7 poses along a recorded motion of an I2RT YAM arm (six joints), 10 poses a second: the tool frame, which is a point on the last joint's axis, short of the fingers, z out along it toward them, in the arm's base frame.
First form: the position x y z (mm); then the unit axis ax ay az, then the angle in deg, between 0 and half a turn.
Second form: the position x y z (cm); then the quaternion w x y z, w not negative. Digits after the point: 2 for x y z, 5 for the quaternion.
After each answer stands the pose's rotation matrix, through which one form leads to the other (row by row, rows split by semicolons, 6 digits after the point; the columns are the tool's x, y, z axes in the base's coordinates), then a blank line. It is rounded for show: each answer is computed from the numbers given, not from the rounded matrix.
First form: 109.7 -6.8 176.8 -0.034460 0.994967 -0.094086 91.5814
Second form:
10.97 -0.68 17.68 0.69728 -0.02470 0.71319 -0.06744
-0.026377 0.058817 0.997920; -0.129283 0.989683 -0.061749; -0.991257 -0.130643 -0.018501

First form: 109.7 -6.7 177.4 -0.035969 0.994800 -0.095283 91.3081
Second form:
10.97 -0.67 17.74 0.69899 -0.02572 0.71141 -0.06814
-0.021505 0.058659 0.998046; -0.131857 0.989391 -0.060992; -0.991035 -0.132911 -0.013543

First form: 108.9 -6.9 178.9 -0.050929 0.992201 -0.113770 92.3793
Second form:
10.89 -0.69 17.89 0.69227 -0.03675 0.71601 -0.08210
-0.038813 0.061042 0.997380; -0.166302 0.983818 -0.066684; -0.985311 -0.168454 -0.028034

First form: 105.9 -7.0 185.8 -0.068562 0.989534 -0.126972 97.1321
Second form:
10.59 -0.70 18.58 0.66176 -0.05140 0.74187 -0.09519
-0.118873 0.049722 0.991664; -0.202257 0.976592 -0.073211; -0.972091 -0.209274 -0.106034

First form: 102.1 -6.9 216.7 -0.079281 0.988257 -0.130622 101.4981
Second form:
10.21 -0.69 21.67 0.63272 -0.06139 0.76529 -0.10115
-0.191797 0.034033 0.980844; -0.221969 0.971998 -0.077130; -0.956004 -0.232510 -0.178872

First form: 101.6 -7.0 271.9 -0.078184 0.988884 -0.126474 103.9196
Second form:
10.16 -0.70 27.19 0.61621 -0.06158 0.77882 -0.09961
-0.232977 0.026846 0.972112; -0.218674 0.972573 -0.079266; -0.947578 -0.231043 -0.220717

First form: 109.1 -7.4 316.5 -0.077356 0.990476 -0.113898 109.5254
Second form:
10.91 -0.74 31.65 0.57696 -0.06318 0.80899 -0.09303
-0.326241 0.005121 0.945273; -0.209576 0.974707 -0.077611; -0.921762 -0.223426 -0.316916

